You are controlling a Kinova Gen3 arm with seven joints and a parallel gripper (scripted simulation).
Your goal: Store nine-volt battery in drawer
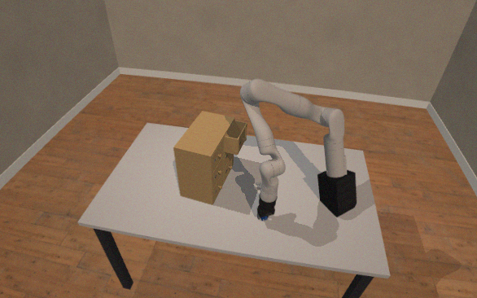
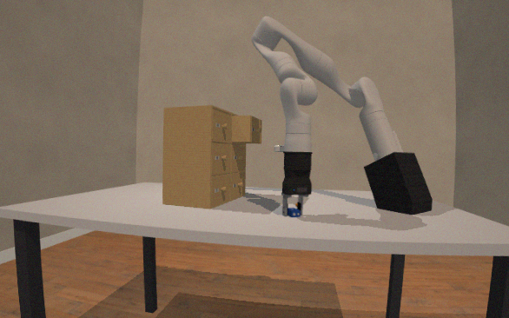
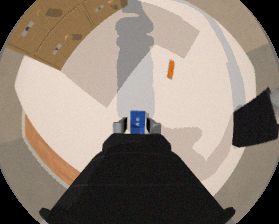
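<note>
My hand is 10 mm to the right of the blue nine-volt battery and 10 mm above it. The rest, counted from my hand: drawer marked B (160 mm ahead, 310 mm to the right, 220 mm above); small orange object (50 mm behind, 130 mm to the right, 10 mm below).
</note>
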